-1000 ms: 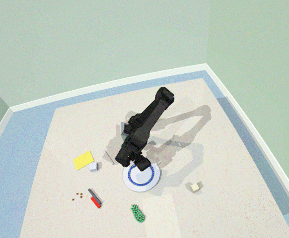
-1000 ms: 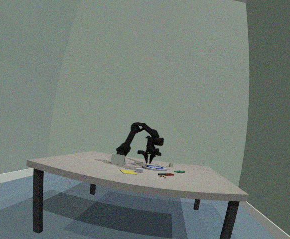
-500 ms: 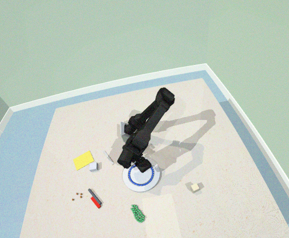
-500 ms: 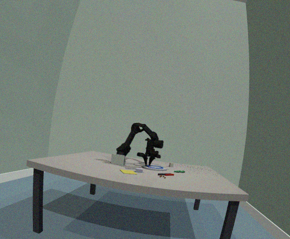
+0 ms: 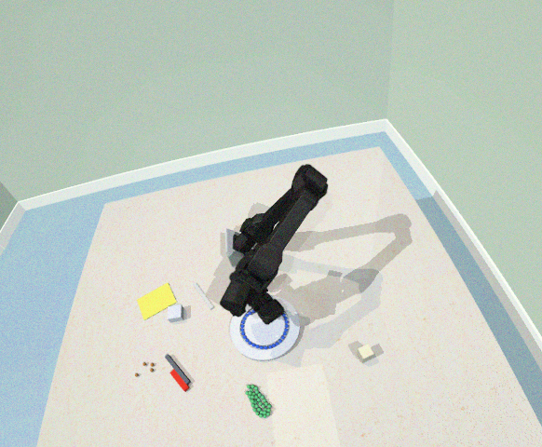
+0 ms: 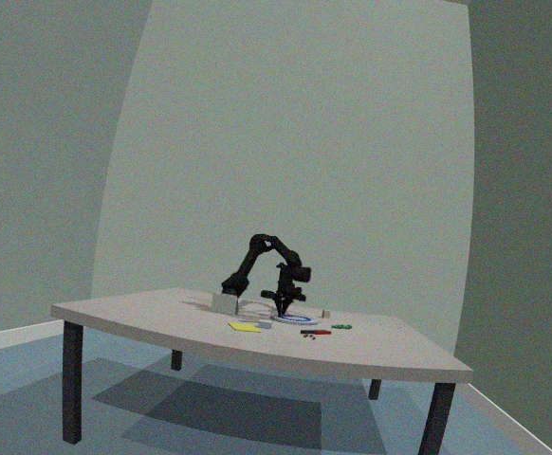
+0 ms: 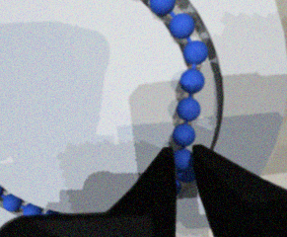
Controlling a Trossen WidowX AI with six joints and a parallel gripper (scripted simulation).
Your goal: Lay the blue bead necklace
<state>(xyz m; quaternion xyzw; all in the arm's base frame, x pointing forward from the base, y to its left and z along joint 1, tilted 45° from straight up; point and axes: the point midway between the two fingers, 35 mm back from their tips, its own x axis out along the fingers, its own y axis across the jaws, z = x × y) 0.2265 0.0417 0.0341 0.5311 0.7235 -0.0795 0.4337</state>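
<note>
Right now the round bead board is 6 cm ahead of my gripper tip, 1 cm to the left of it and 1 cm below it. The rest, counted from my gripper tip: white cube (1 cm behind, 27 cm to the right); grey tool (18 cm ahead, 24 cm to the right, 1 cm below); stick (7 cm behind, 19 cm to the right, 1 cm below).
</note>
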